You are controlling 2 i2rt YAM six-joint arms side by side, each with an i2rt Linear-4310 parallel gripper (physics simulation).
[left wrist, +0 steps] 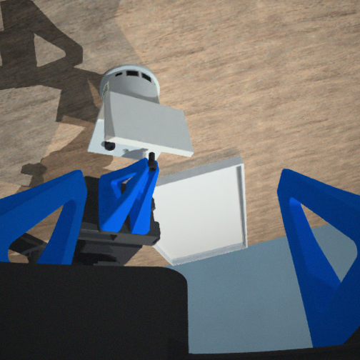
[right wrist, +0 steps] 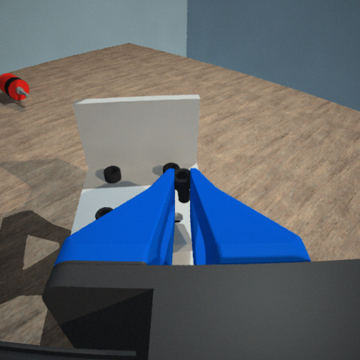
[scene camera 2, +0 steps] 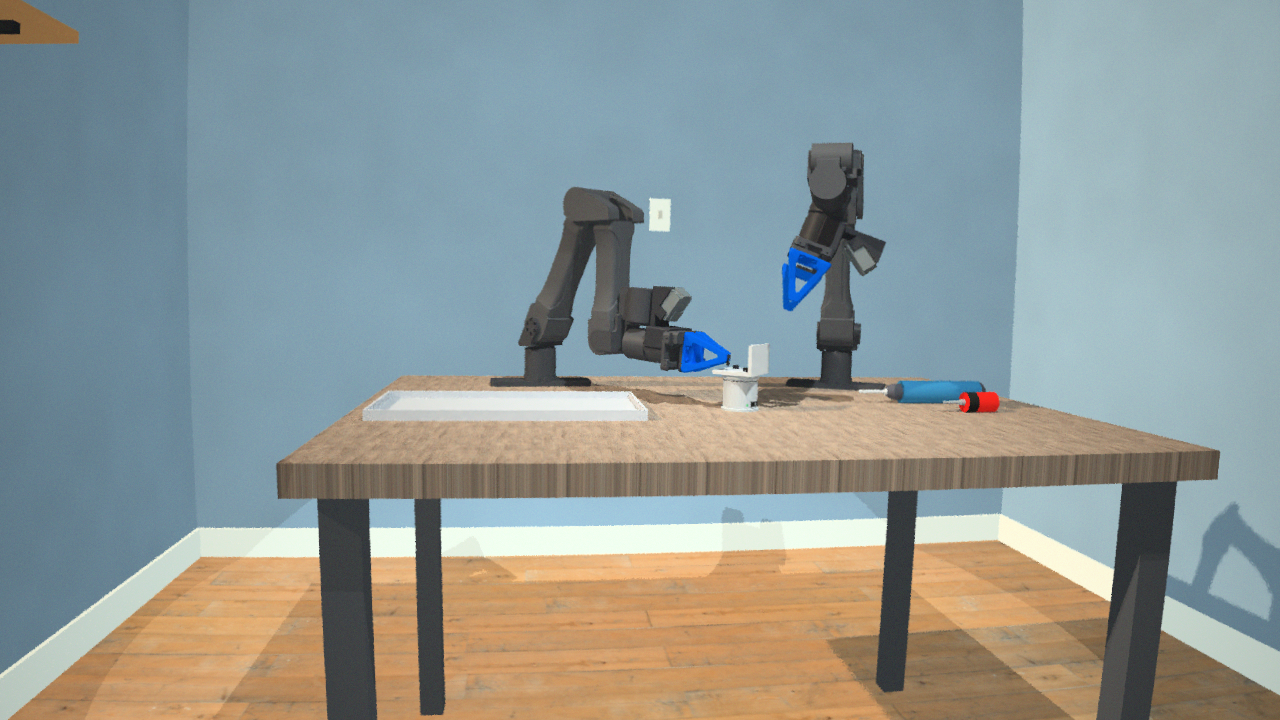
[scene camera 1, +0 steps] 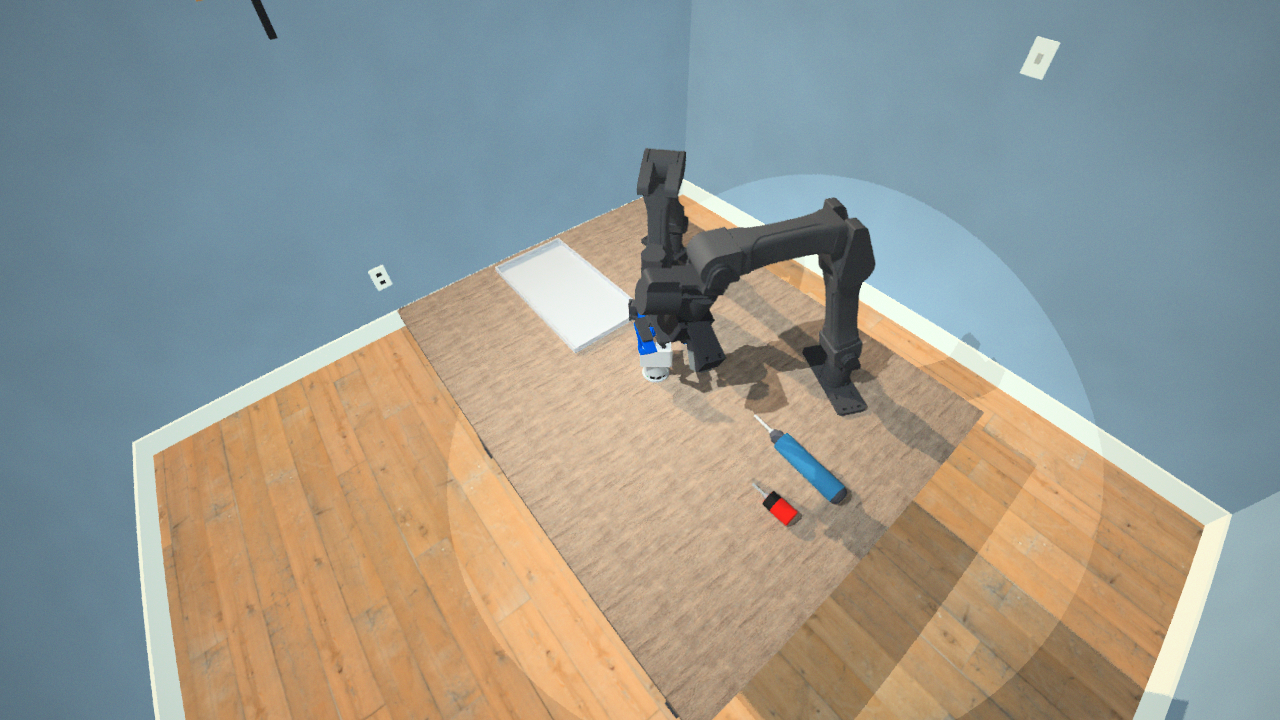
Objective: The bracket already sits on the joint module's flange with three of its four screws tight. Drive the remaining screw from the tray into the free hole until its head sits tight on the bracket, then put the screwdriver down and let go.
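Places are measured from the left arm's base along level axes (x ahead, y left, z up), in centimetres.
Pixels of known places: left gripper, fingertip midpoint: [scene camera 2: 789, 305] [scene camera 1: 661, 346]; right gripper, fingertip midpoint: [scene camera 2: 728, 357]; left arm's base at its link origin: [scene camera 2: 835, 387] [scene camera 1: 832, 379]; right arm's base at its link origin: [scene camera 2: 540, 384].
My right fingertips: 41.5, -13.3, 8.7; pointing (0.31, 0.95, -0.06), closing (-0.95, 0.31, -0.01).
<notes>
For each thing: its top centre in the pictures, then the offset to it from my right fingertips, as dx, dy, dz.
- white joint module at its top centre: [scene camera 2: 740, 371] [scene camera 1: 655, 353] -1.8, +1.8, -2.4
- blue screwdriver at its top centre: [scene camera 2: 922, 380] [scene camera 1: 798, 449] -24.0, +30.8, -4.6
- white tray at its top centre: [scene camera 2: 508, 399] [scene camera 1: 565, 286] +15.8, -32.0, -7.1
My right gripper [right wrist: 182, 179] [scene camera 2: 727, 359] is shut on a black screw [right wrist: 183, 184] [left wrist: 152, 160], held upright, head up, over the bracket's plate. The white L-shaped bracket [right wrist: 137, 132] [scene camera 2: 758, 359] [left wrist: 147, 127] sits on the white joint module [scene camera 2: 740, 394] [left wrist: 131, 82]. Three black screw heads show on it in the right wrist view, one partly behind a finger. A free hole [right wrist: 178, 217] shows just below the held screw's tip. My left gripper [scene camera 2: 787, 286] [left wrist: 181, 180] is open and empty, above the module. A blue screwdriver [scene camera 1: 808, 466] [scene camera 2: 938, 392] and a red one [scene camera 1: 781, 508] [scene camera 2: 980, 402] lie on the table.
The white tray [scene camera 1: 577, 347] [scene camera 2: 505, 414] [left wrist: 244, 205] lies on the table [scene camera 1: 626, 501] [scene camera 2: 716, 479], left of the module in scene camera 2; no screw shows in it. Both screwdrivers lie to the module's right there, shafts pointing toward it. The left gripper hangs close above the right one.
</notes>
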